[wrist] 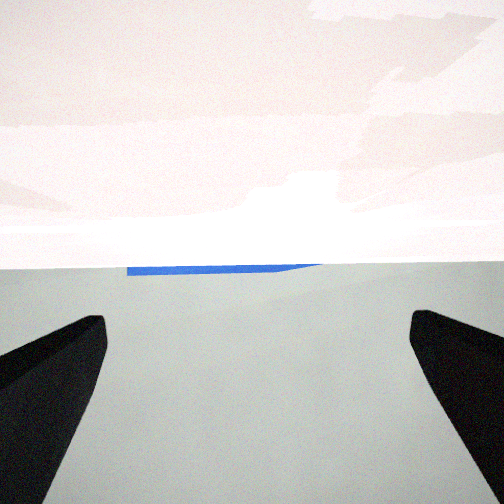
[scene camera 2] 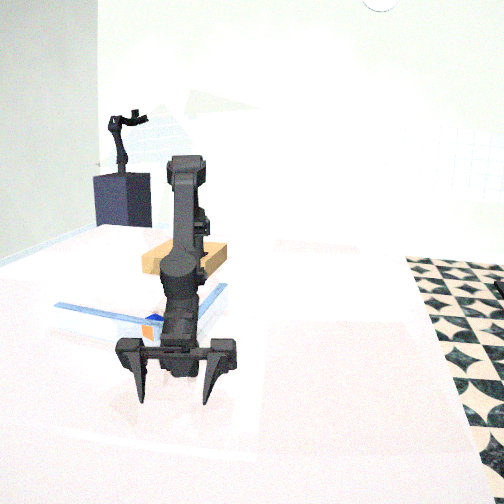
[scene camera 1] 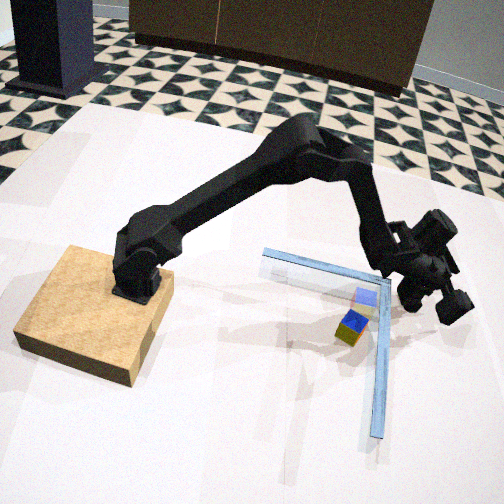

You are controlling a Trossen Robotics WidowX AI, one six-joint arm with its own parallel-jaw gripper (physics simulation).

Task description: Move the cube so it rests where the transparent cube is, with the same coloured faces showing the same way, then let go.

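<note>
The cube has a blue top and a yellow side and lies on the white table inside the corner of the L-shaped blue rail. The transparent cube sits just behind it, closer to the rail's corner, with a blue top. My gripper is open and empty, on the far side of the rail to the right of both cubes. In the second scene view the open gripper hangs low over the table, and a bit of the cube shows behind the arm. The wrist view shows only both fingers and the room.
The arm's base stands on a wooden block at the left. The rail's long leg runs toward the front. A dark cabinet and checkered floor lie behind the table.
</note>
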